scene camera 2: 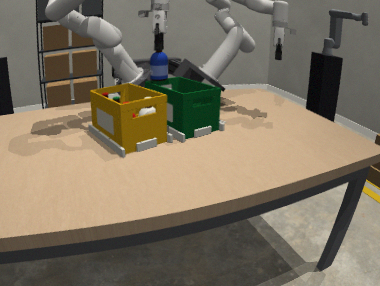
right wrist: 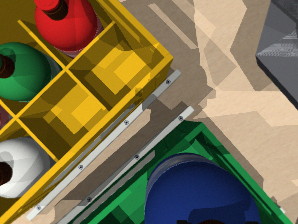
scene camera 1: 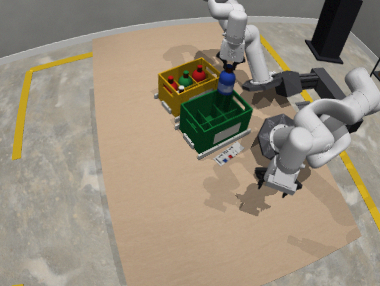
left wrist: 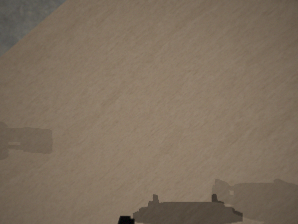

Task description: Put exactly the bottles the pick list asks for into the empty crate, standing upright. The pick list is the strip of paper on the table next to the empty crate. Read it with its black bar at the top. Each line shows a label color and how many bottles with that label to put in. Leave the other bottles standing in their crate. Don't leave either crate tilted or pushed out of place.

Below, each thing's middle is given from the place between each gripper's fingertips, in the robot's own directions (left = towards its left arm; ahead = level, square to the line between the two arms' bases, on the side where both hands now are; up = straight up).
Now: right hand 25 cm above the green crate (scene camera 1: 211, 104), 9 cm to the right of it and 5 cm short of it. Also, from my right hand: yellow crate (scene camera 2: 115, 120): 25 cm below, 15 cm ahead, 13 cm to the right.
My left hand is 48 cm to the left of the green crate, 22 cm above it and 11 cm short of it. From my left hand the other things lie so: yellow crate 71 cm to the right, 22 cm below, 21 cm ahead.
